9 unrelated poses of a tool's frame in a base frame.
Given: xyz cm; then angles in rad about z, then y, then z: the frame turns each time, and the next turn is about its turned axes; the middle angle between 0 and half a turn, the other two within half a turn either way.
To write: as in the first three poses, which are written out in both.
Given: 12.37 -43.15 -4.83 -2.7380 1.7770 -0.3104
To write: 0.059 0.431 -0.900 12.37; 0.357 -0.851 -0.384 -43.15; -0.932 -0.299 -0.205 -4.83; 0 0 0 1
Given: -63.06 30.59 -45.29 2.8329 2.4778 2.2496
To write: -0.708 -0.393 -0.587 -63.06; -0.591 0.784 0.187 30.59; 0.387 0.480 -0.788 -45.29; 0 0 0 1
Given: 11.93 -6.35 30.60 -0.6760 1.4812 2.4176
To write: 0.362 -0.515 0.777 11.93; 0.559 -0.547 -0.623 -6.35; 0.746 0.660 0.089 30.60; 0 0 0 1
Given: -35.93 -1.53 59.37 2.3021 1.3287 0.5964
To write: -0.551 -0.526 -0.648 -35.93; -0.227 -0.653 0.723 -1.53; -0.803 0.545 0.240 59.37; 0 0 0 1
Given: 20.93 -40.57 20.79 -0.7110 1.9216 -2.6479
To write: -0.080 -0.698 0.712 20.93; -0.557 -0.561 -0.613 -40.57; 0.827 -0.445 -0.344 20.79; 0 0 0 1
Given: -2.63 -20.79 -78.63 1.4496 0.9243 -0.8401
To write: 0.788 -0.608 0.097 -2.63; 0.309 0.526 0.792 -20.79; -0.533 -0.594 0.602 -78.63; 0 0 0 1
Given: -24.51 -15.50 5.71 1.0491 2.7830 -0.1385
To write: -0.342 -0.923 0.175 -24.51; -0.873 0.382 0.304 -15.50; -0.348 -0.048 -0.936 5.71; 0 0 0 1
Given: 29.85 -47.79 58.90 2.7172 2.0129 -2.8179
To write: -0.239 0.514 -0.824 29.85; 0.457 0.808 0.372 -47.79; 0.857 -0.287 -0.428 58.90; 0 0 0 1
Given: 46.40 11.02 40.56 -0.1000 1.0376 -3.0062
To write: -0.515 -0.031 0.857 46.40; -0.084 -0.993 -0.086 11.02; 0.853 -0.116 0.508 40.56; 0 0 0 1
